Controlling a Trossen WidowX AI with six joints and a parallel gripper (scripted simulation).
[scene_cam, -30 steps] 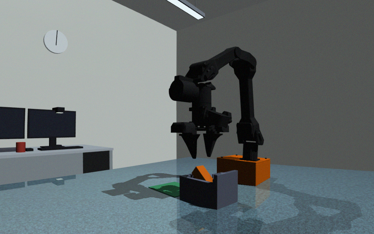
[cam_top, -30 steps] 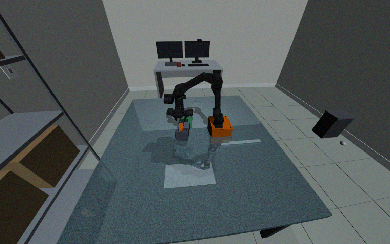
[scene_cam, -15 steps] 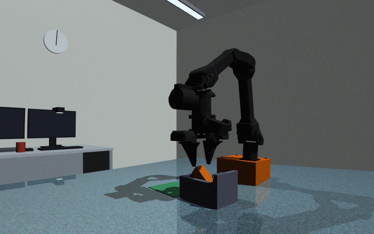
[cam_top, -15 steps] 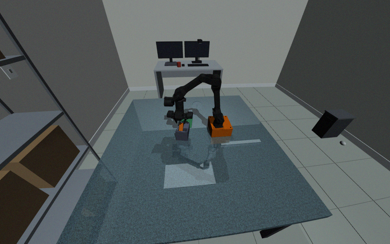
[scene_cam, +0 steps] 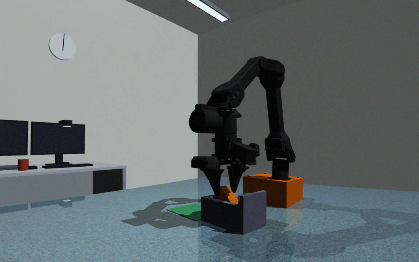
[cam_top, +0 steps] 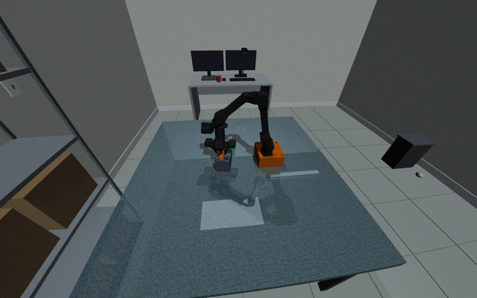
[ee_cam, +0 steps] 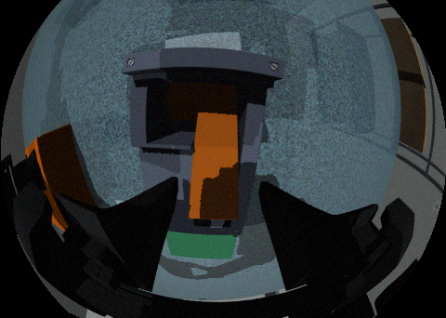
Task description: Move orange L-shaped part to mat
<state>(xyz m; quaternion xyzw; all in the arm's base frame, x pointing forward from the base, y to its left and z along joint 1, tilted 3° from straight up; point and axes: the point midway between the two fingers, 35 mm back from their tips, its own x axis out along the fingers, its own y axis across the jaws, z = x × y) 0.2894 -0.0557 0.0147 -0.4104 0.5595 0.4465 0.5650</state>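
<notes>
The orange L-shaped part lies 40 mm to the left of my gripper tip, 40 mm below it and 10 mm behind it. From my gripper tip the other things lie so: green mat (140 mm to the right, 90 mm below, 60 mm behind).
</notes>
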